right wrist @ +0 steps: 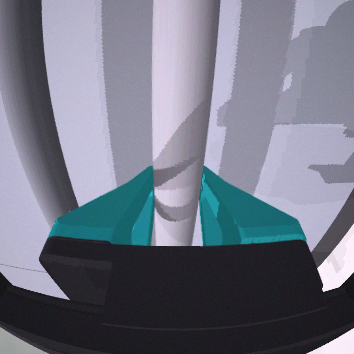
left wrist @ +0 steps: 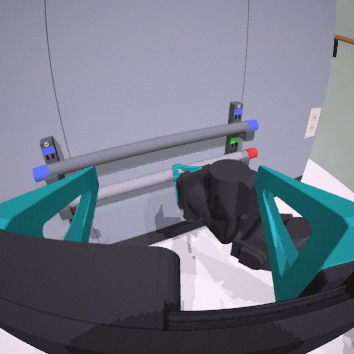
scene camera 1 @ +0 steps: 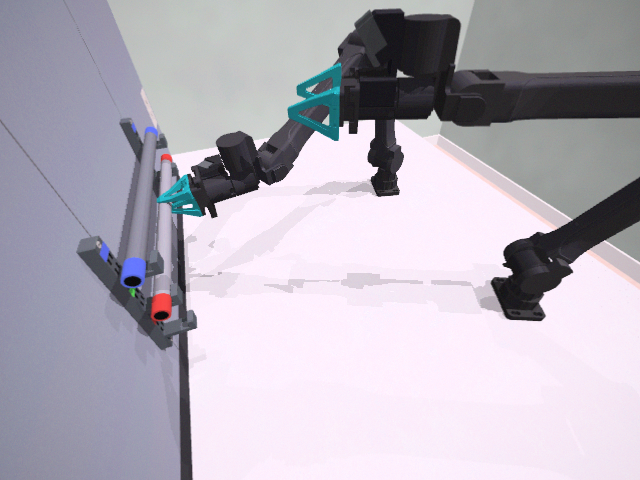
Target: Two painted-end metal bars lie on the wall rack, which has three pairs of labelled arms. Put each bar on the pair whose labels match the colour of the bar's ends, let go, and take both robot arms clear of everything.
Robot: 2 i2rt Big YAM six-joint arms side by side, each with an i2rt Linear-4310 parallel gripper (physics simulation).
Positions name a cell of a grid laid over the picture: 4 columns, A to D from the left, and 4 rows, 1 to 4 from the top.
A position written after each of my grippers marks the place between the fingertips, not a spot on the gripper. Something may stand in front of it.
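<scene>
A red-ended bar (scene camera 1: B3) is part of the scene, and I find it again in the right wrist view (right wrist: C1) and in the left wrist view (left wrist: B3). There is a blue-ended bar (scene camera 1: A3) too, as well as a wall (scene camera 1: A4). As for my own hands, my left gripper (scene camera 1: B1) can also be seen in the left wrist view (left wrist: B2). My right gripper (scene camera 1: B2) appears both in the right wrist view (right wrist: B2) and in the left wrist view (left wrist: B2).
</scene>
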